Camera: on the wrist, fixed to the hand. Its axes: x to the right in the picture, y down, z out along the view.
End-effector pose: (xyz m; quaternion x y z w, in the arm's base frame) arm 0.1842 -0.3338 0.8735 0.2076 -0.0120 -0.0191 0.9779
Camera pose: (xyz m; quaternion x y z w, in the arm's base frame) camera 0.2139 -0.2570 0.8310 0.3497 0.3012 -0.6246 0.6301
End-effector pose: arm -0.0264 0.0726 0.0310 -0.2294 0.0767 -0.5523 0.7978
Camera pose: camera 0.0022 0.0443 -0.0525 0.0458 -0.0656 -0.9722 0.2202
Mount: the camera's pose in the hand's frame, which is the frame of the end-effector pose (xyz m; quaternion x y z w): 0.0258 0.0538 -0.0709 0.1979 0.1791 -0.6655 0.6971
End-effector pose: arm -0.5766 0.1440 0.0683 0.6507 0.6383 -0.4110 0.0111
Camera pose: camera -0.4984 0.1935 0.0736 -0.1046 -0.7987 0.3037 0.5089
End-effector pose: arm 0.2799 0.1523 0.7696 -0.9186 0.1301 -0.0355 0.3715
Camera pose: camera 0.2818 0.0606 0.7827 -0.6470 -0.4611 -0.4622 0.3938
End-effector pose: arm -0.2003 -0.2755 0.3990 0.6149 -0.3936 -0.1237 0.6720
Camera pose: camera -0.1521 -0.2291 0.4631 0.8457 0.2307 -0.3454 0.3349
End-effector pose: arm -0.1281 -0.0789 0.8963 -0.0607 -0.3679 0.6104 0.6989
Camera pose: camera -0.1303 -0.0166 0.8277 0.2315 -0.0509 0.0223 0.9712
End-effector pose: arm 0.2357 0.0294 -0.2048 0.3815 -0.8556 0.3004 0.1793
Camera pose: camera 0.1837 0.0899 -0.1577 0.8170 -0.2510 0.3277 0.4026
